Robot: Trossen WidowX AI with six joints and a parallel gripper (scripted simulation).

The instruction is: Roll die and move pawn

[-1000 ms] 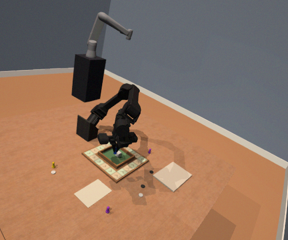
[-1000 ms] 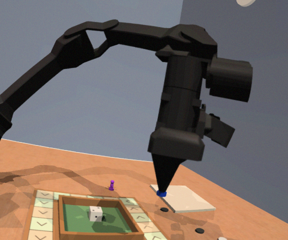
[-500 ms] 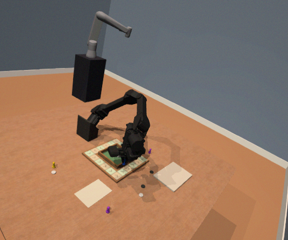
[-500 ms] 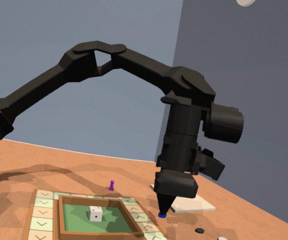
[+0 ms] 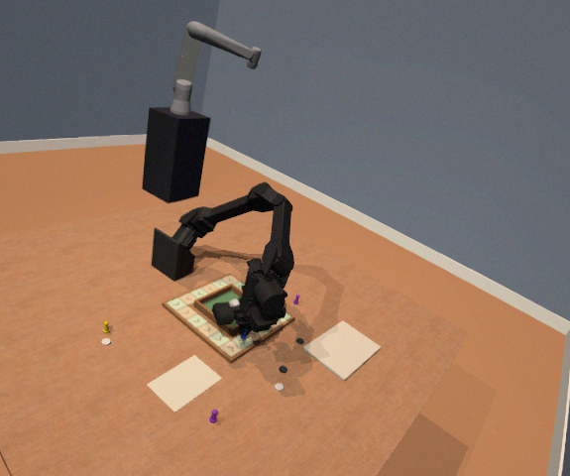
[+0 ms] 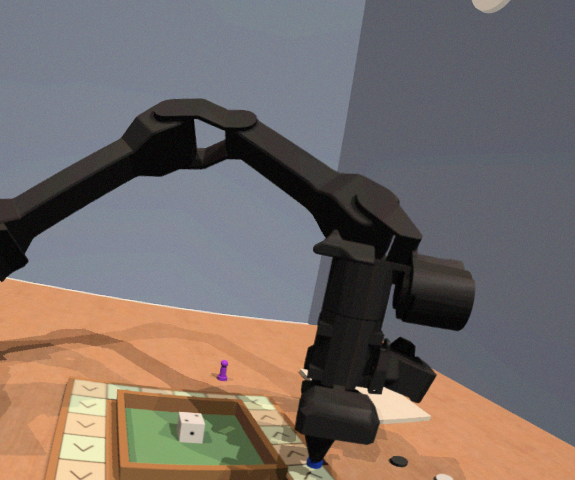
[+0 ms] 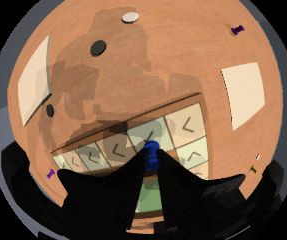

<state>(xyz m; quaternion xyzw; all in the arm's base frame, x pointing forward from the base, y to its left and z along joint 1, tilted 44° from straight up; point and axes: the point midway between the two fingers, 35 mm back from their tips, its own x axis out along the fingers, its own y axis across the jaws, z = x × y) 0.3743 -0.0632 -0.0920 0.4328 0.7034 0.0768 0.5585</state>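
Right now my gripper tip is 10 mm below the blue pawn. Also, from my gripper tip: grey die: 100 mm behind, 90 mm to the left, 10 mm below; yellow pawn: 270 mm behind, 240 mm to the right, 20 mm below; green dice tray: 110 mm behind, 80 mm to the left, 30 mm below.
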